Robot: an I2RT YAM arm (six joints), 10 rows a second.
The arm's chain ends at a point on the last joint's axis. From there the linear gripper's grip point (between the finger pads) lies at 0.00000 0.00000 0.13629 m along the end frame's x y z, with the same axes.
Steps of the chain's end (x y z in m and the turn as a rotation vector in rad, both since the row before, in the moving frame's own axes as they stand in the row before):
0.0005 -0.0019 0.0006 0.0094 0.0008 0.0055
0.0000 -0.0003 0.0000 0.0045 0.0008 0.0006
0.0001 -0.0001 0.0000 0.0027 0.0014 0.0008
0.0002 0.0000 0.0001 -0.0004 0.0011 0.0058
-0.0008 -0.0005 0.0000 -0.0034 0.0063 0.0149
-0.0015 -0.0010 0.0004 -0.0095 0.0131 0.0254
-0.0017 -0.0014 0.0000 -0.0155 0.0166 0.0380
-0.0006 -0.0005 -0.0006 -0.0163 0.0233 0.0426
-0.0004 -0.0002 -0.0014 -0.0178 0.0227 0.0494
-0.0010 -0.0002 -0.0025 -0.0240 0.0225 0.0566
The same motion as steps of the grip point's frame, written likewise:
0.0006 -0.0032 0.0006 0.0094 0.0008 0.0055
0.0001 -0.0009 0.0000 0.0045 0.0008 0.0006
0.0003 -0.0005 0.0000 0.0027 0.0014 0.0008
0.0003 0.0001 0.0001 -0.0004 0.0011 0.0058
0.0001 0.0000 0.0000 -0.0034 0.0063 0.0149
0.0003 0.0003 0.0004 -0.0095 0.0131 0.0254
0.0005 0.0008 0.0000 -0.0155 0.0166 0.0380
0.0025 0.0018 -0.0007 -0.0163 0.0233 0.0426
0.0026 0.0023 -0.0015 -0.0178 0.0227 0.0494
0.0020 0.0032 -0.0026 -0.0240 0.0225 0.0566

